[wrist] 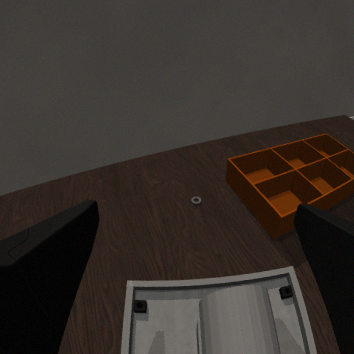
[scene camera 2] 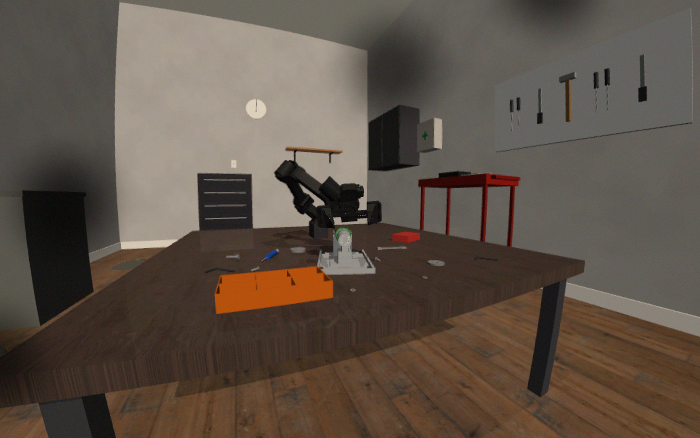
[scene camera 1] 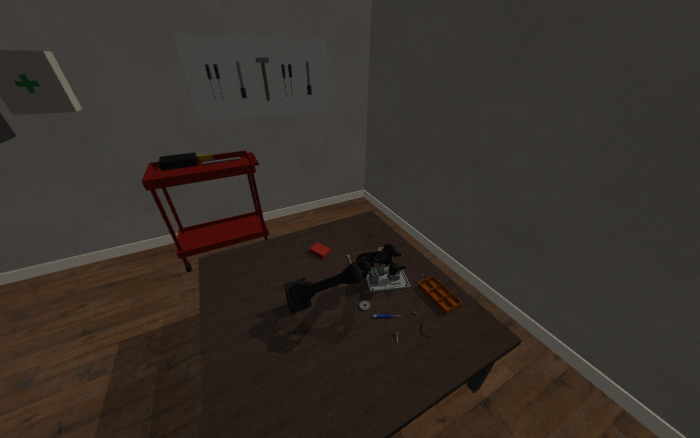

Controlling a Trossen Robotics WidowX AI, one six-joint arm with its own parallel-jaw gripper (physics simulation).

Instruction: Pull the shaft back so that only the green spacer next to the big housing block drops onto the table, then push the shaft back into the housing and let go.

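Frame: origin at the arm's base, x ahead, y left, z up, level; metres.
Seen in the pictures: gripper, fingertip midpoint: (wrist: 202,213) (scene camera 2: 351,225) (scene camera 1: 403,261); arm's base, origin of the base link: (scene camera 1: 296,292).
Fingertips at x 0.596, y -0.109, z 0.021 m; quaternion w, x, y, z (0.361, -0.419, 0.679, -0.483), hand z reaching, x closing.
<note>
Pixels of each thing's middle, then the offset from my fingertips to it. "spot": a spot on its surface instead.
- green ring edge, surface spot: (scene camera 2: 336,234) spot: dx -0.124, dy +0.011, dz -0.043 m
- orange compartment box, body centre: (wrist: 308,173) (scene camera 2: 274,286) (scene camera 1: 438,294) dx +0.079, dy -0.212, dz -0.106 m
- small washer, body centre: (wrist: 195,199) dx +0.121, dy -0.058, dz -0.123 m
- blue screwdriver, body centre: (scene camera 2: 269,255) (scene camera 1: 387,316) dx -0.237, dy -0.176, dz -0.117 m
- grey disc, body centre: (scene camera 2: 298,249) (scene camera 1: 364,305) dx -0.301, dy -0.066, dz -0.119 m
- red block, body centre: (scene camera 2: 406,236) (scene camera 1: 320,250) dx -0.315, dy +0.443, dz -0.109 m
The grey housing block (scene camera 1: 374,277) stands on the white base tray (scene camera 1: 389,289) (scene camera 2: 356,271) (wrist: 210,280); a smaller grey block stands on the same tray. In the wrist view a grey round-topped block (wrist: 237,320) shows at the bottom. Green (scene camera 1: 383,270) shows between the blocks, and in scene camera 2 a green ring edge (scene camera 2: 336,234) surrounds a pale round end. The shaft is hard to make out, and which spacers are on it is unclear. My gripper (scene camera 1: 397,259) (scene camera 2: 350,215) (wrist: 202,213) is wide open and empty, above the tray, its fingers to either side of the blocks.
An orange compartment box (scene camera 1: 438,294) (scene camera 2: 273,291) (wrist: 282,215) stands beyond the tray. A small washer (wrist: 196,200) lies near it. A blue screwdriver (scene camera 1: 383,316) (scene camera 2: 270,254), a grey disc (scene camera 1: 364,305) and a red block (scene camera 1: 320,250) (scene camera 2: 406,237) lie on the table.
</note>
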